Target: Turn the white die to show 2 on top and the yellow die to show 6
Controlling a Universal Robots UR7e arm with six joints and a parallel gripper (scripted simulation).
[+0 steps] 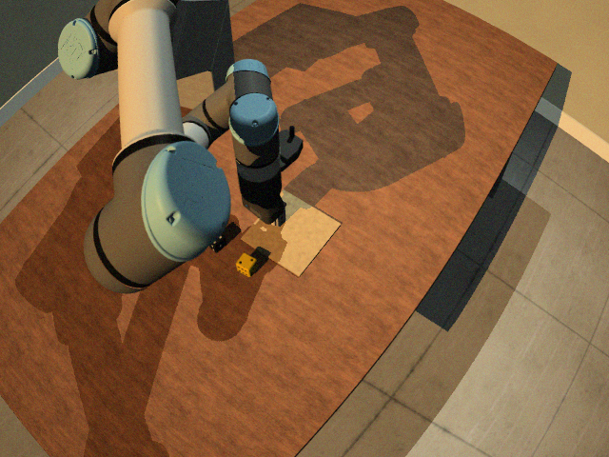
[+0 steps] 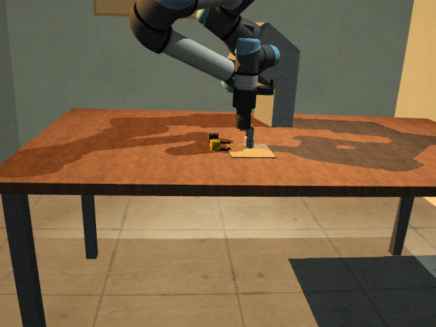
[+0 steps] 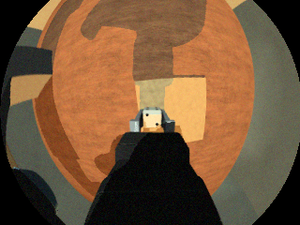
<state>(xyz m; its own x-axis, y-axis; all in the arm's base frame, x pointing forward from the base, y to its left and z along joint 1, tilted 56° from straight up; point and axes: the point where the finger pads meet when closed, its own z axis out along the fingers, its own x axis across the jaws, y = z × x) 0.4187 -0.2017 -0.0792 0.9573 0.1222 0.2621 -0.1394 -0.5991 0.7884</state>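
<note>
The white die lies right at my hand. Round my hand: yellow die (120 mm to the right, 20 mm ahead, 10 mm below); tan mat (40 mm ahead, 20 mm below, 10 mm to the right); black die (110 mm to the right, 60 mm behind, 10 mm below).
</note>
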